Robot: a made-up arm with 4 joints.
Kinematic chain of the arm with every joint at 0, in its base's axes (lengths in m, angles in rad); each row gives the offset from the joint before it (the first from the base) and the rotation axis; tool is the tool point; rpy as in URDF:
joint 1: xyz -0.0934 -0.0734 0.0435 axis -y
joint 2: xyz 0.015 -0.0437 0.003 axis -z
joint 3: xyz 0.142 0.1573 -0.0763 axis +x
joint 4: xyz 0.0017 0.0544 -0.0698 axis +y
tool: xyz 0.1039 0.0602 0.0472 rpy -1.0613 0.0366 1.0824
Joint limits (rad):
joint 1: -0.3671..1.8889
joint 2: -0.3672..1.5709
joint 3: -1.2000..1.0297
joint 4: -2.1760..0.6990
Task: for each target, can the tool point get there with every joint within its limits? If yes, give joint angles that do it. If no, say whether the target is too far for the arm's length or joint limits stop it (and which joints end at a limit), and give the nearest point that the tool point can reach.
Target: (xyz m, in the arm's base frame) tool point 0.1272 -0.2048 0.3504
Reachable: yes | joints 1.1821 1.0876 -0.0313 -0.1152
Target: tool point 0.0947 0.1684 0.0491
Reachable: yes | joints 0.5128 -0.0432 -0.4708 -0.9672
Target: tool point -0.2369 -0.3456 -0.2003
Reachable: no: joint limits stop it (at a limit: joint 1, joint 2, joint 3, joint 4) | nearest point -0.0590 -0.3707 -0.2017 | short by 0.180 m
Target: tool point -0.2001 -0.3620 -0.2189
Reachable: no: joint limits stop it (at a limit: joint 1, joint 2, joint 3, joint 4) | nearest point -0.0590 -0.3707 -0.2017 | short by 0.142 m
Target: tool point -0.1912 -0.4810 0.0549
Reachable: no: joint limits stop it (at a limit: joint 1, joint 2, joint 3) | nearest point -0.1934 -0.3336 0.2378 | short by 0.235 m
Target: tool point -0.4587 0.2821 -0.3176
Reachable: no: too far | nearest point -0.1748 0.1107 -0.1024 | short by 0.395 m
